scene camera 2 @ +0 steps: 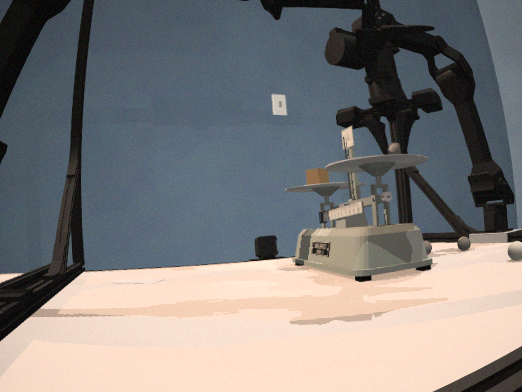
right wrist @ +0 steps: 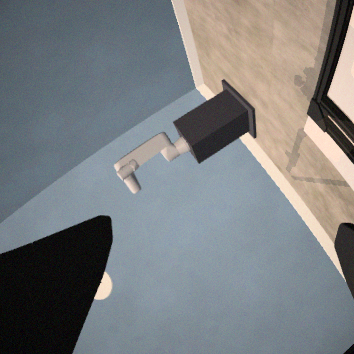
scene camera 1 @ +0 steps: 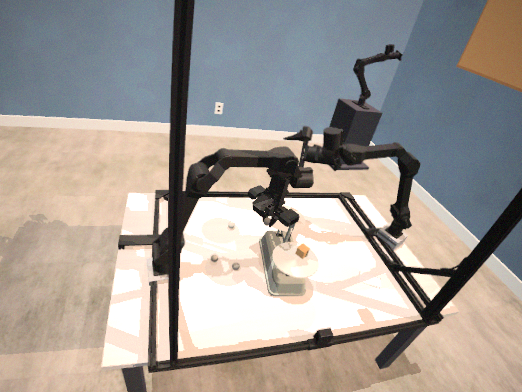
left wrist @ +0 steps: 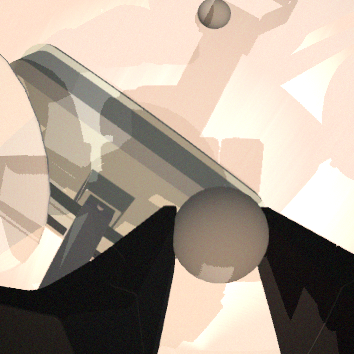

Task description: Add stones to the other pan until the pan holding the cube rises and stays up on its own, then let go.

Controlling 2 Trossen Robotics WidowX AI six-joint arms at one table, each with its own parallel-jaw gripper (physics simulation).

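Places are measured from the left arm's base along level axes (x ahead, y down, z left), in centimetres.
Pixels of known places: left gripper, between the fingertips: (scene camera 1: pixel 267 224) (left wrist: pixel 215 218); right gripper, between the fingertips: (right wrist: pixel 230 233); left arm's base, origin of its link: (scene camera 2: pixel 496 231) (scene camera 1: pixel 162 267); right arm's base, origin of its link: (scene camera 1: pixel 393 232).
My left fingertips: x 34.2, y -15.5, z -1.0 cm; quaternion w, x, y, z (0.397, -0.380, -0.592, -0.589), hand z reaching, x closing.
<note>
Ahead of a thing's pixels: the offset from my left fingertips to its top centre. "*": to the spot under its first point.
The orange cube @[dy +0.3, dx +8.0, dz -12.4 cm] (scene camera 1: pixel 302 251) (scene camera 2: pixel 317 176) sits on one scale pan @[dy +3.3, dx +5.2, dz -13.9 cm] (scene camera 1: pixel 286 267) (scene camera 2: pixel 296 189). In scene camera 2 this pan hangs lower than the other pan @[* dy +2.2, dx +15.2, dz +4.6 cm] (scene camera 2: pixel 347 163), on which I see no stone lying. My left gripper (scene camera 1: pixel 268 221) (scene camera 2: pixel 394 146) (left wrist: pixel 215 218) is shut on a grey round stone @[dy -2.8, dx -0.2, dz -0.1 cm] (scene camera 1: pixel 267 220) (scene camera 2: pixel 394 148) (left wrist: pixel 221 234), close above the rim of the higher pan; whether it touches is unclear. My right gripper (right wrist: pixel 230 233) is open and empty, high above the table. In scene camera 1 the left arm and gripper hide most of the higher pan.
Loose stones @[dy +14.9, dx -5.0, dz +18.8 cm] (scene camera 1: pixel 231 225) @[dy +14.9, dx -16.1, dz +2.5 cm] (scene camera 1: pixel 214 258) @[dy +14.9, dx -9.6, dz -2.6 cm] (scene camera 1: pixel 236 266) lie on the table left of the scale base (scene camera 1: pixel 287 286) (scene camera 2: pixel 370 247) (left wrist: pixel 145 150). The scale's upright pointer @[* dy -3.5, dx +6.8, dz -4.3 cm] (scene camera 2: pixel 348 140) stands between the pans, near the left gripper. Black frame posts (scene camera 1: pixel 180 100) surround the table.
</note>
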